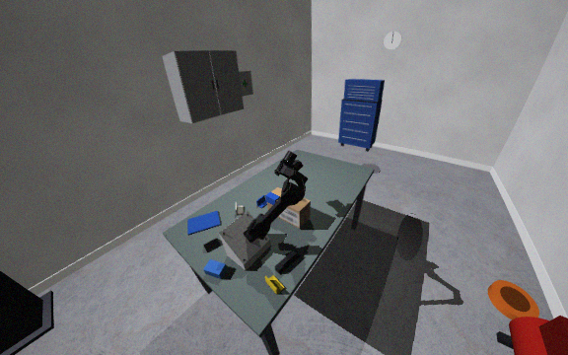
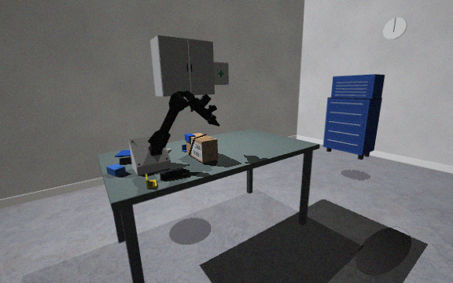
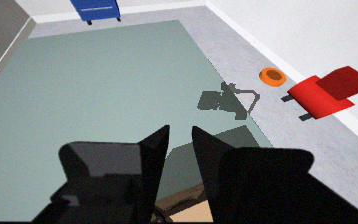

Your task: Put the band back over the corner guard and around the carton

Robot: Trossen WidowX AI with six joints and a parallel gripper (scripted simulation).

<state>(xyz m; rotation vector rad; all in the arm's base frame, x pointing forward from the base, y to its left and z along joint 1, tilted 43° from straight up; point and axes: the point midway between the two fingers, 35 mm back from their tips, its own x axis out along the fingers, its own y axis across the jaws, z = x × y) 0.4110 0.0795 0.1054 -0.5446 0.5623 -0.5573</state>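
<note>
Right now my hand is 150 mm above the carton, 110 mm past it and 10 mm to the right of it. Round my hand: flat blue pad 480 mm behind, 420 mm to the left, 230 mm below; then small white item 430 mm behind, 230 mm below, 220 mm to the left.
</note>
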